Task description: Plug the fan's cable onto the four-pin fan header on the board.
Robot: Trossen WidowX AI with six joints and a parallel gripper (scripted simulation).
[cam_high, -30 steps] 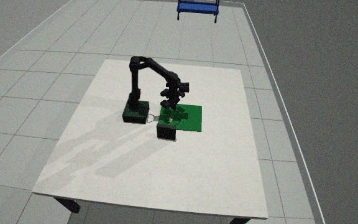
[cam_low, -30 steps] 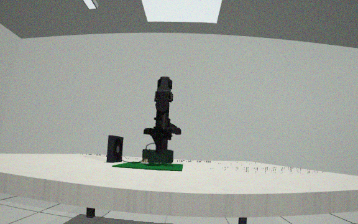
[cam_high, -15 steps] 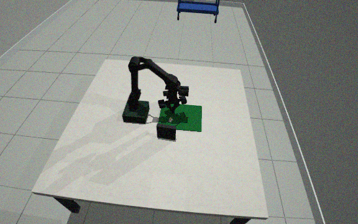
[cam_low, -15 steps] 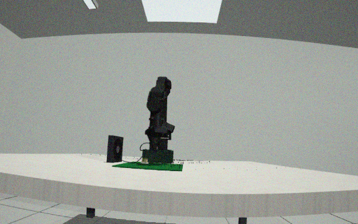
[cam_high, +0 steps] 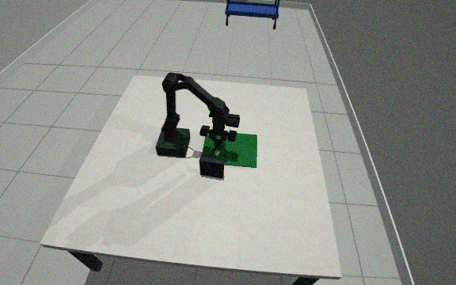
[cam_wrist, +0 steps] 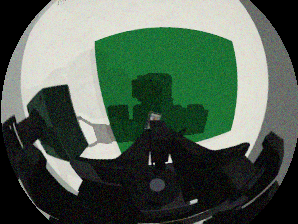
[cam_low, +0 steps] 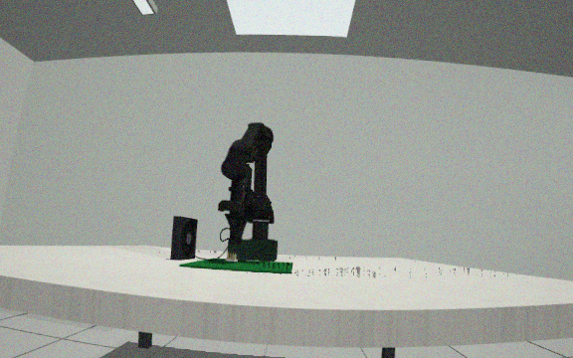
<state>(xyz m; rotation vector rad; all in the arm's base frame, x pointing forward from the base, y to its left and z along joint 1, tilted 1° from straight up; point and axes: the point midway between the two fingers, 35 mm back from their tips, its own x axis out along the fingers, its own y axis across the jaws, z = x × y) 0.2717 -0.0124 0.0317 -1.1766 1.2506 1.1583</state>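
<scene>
Now: the pale fan header 20 mm to the right of my gripper tip and 60 mm below it. Round my gripper tip: small black plug: 10 mm to the right, 10 mm above; green board: 60 mm ahead, 40 mm to the left, 80 mm below; black fan: 150 mm to the right.
</scene>
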